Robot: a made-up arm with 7 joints. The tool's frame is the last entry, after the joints.
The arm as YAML. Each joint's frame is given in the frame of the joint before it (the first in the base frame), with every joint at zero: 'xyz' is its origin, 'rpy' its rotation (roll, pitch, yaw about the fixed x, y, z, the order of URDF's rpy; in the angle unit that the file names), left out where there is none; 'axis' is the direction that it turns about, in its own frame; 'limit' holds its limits. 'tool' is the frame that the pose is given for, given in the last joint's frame.
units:
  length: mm
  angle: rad
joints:
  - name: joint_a
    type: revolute
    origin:
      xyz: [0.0, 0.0, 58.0]
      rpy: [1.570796, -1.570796, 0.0]
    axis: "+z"
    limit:
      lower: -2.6
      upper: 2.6
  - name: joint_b
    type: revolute
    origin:
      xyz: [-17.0, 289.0, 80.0]
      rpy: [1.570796, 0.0, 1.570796]
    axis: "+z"
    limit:
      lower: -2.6
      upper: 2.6
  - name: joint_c
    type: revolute
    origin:
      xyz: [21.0, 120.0, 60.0]
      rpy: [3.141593, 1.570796, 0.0]
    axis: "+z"
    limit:
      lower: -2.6
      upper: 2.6
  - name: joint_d
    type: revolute
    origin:
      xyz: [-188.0, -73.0, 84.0]
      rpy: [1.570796, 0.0, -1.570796]
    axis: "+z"
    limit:
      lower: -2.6
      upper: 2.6
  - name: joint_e
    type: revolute
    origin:
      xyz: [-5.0, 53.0, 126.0]
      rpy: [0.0, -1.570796, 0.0]
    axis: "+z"
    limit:
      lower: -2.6
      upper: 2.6
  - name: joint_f
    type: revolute
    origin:
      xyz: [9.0, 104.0, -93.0]
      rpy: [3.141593, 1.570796, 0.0]
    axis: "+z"
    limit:
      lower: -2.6
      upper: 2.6
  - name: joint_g
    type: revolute
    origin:
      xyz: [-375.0, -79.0, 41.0]
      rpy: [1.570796, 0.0, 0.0]
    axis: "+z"
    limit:
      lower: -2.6
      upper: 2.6
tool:
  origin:
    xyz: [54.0, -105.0, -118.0]
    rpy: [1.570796, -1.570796, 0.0]
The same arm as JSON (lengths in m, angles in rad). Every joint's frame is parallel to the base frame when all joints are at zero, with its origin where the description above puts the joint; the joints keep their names.
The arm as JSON. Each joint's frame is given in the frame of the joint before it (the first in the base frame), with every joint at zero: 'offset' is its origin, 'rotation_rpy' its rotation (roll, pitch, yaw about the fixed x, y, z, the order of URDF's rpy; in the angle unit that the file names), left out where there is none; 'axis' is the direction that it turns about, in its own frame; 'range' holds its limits. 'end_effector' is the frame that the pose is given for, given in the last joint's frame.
{"length_unit": "m", "angle_unit": "rad", "chain": [
  {"id": "joint_a", "offset": [0.0, 0.0, 0.058], "axis": [0.0, -1.0, 0.0], "range": [-2.6, 2.6]},
  {"id": "joint_b", "offset": [-0.289, -0.08, -0.017], "axis": [0.0, 0.0, 1.0], "range": [-2.6, 2.6]},
  {"id": "joint_c", "offset": [-0.021, -0.12, 0.06], "axis": [1.0, 0.0, 0.0], "range": [-2.6, 2.6]},
  {"id": "joint_d", "offset": [0.084, -0.073, 0.188], "axis": [0.0, 0.0, 1.0], "range": [-2.6, 2.6]},
  {"id": "joint_e", "offset": [0.053, 0.005, 0.126], "axis": [0.0, 1.0, 0.0], "range": [-2.6, 2.6]},
  {"id": "joint_f", "offset": [0.104, -0.093, 0.009], "axis": [0.0, 0.0, -1.0], "range": [-2.6, 2.6]},
  {"id": "joint_g", "offset": [0.079, 0.375, -0.041], "axis": [1.0, 0.0, 0.0], "range": [-2.6, 2.6]}
], "end_effector": {"offset": [-0.118, -0.054, 0.105], "rotation_rpy": [0.0, 0.0, 0.0]}}

